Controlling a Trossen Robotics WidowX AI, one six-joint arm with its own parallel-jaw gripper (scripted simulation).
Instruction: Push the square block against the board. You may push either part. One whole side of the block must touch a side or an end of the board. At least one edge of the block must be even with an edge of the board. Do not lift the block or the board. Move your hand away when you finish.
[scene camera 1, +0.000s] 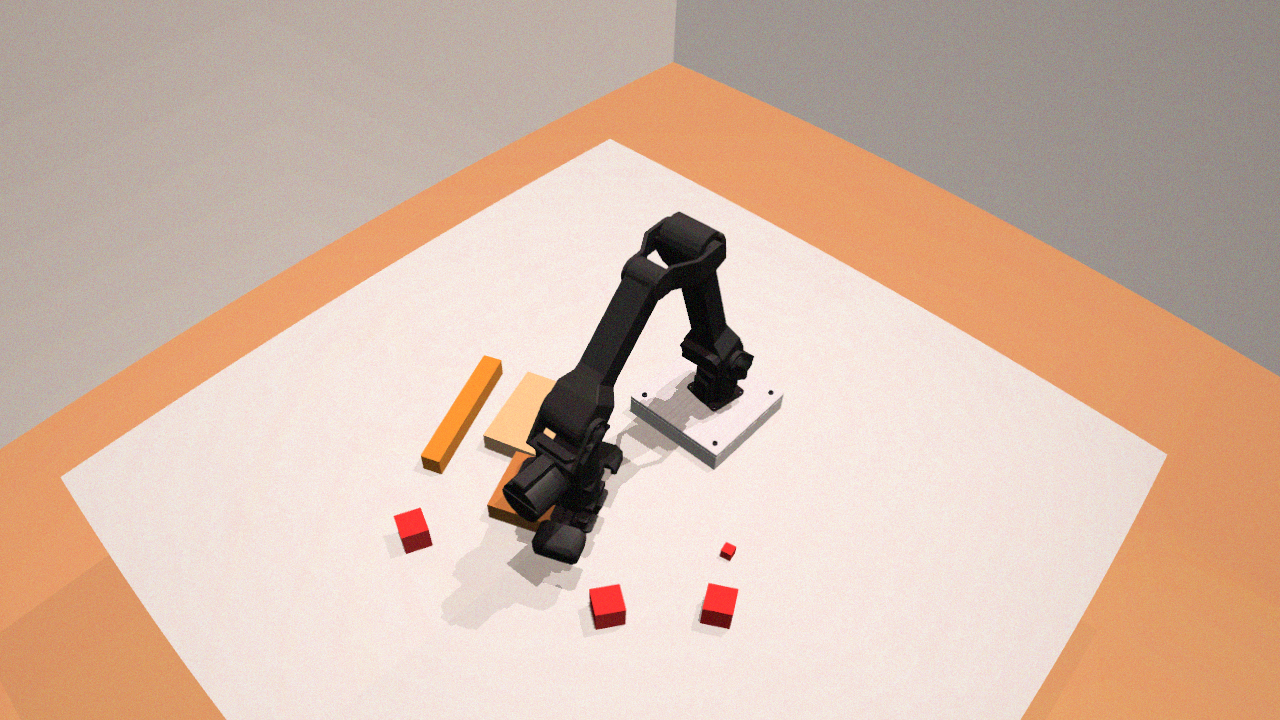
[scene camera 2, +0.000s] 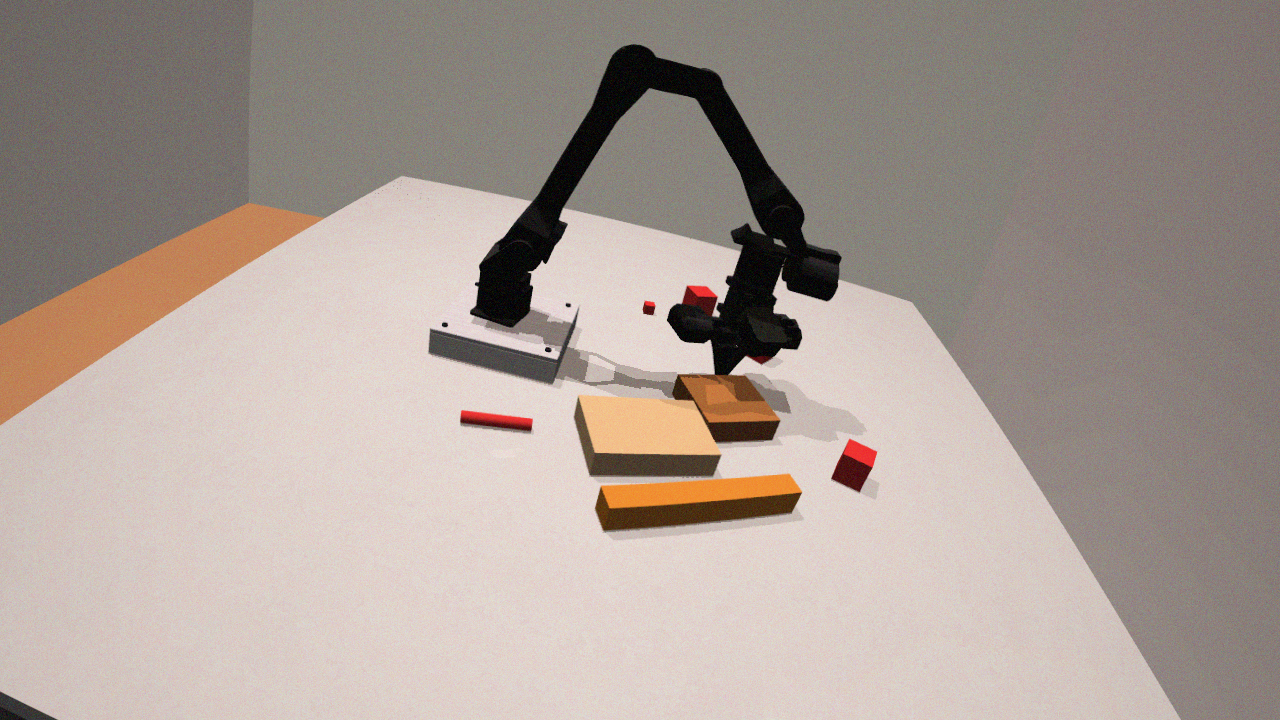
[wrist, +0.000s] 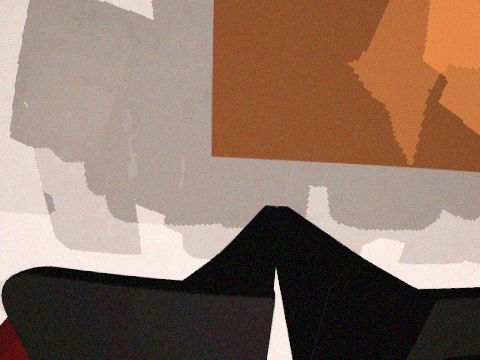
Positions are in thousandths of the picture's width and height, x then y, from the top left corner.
Scene:
gripper: scene camera 1 454, 740; scene camera 2 561, 527; wrist 574, 604
pale tan slab: scene camera 1 397, 601; scene camera 2 485, 606; not seen in the wrist view (out of frame)

